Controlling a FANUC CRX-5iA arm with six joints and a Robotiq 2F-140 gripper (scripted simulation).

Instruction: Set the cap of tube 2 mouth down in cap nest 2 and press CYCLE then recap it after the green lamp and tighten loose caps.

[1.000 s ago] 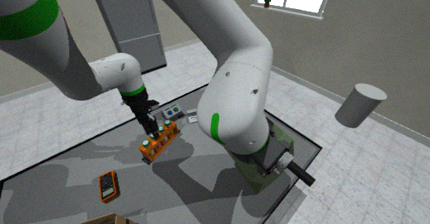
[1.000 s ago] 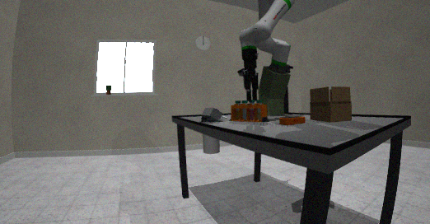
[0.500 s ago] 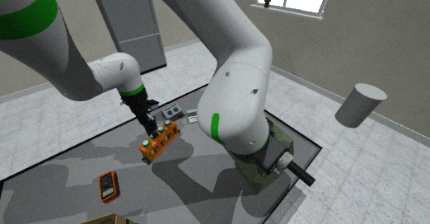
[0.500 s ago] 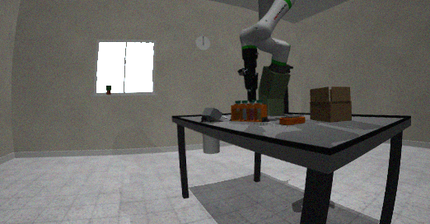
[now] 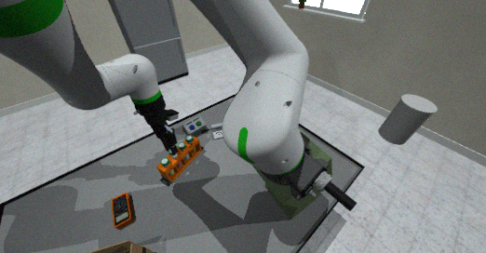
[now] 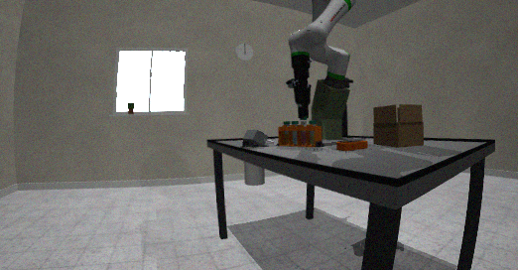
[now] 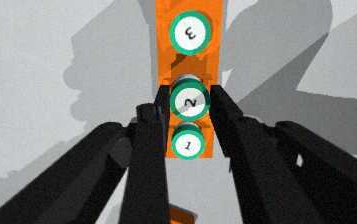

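The key housing lies 180 mm ahead of my hand, 170 mm to the right of it and 110 mm below it.
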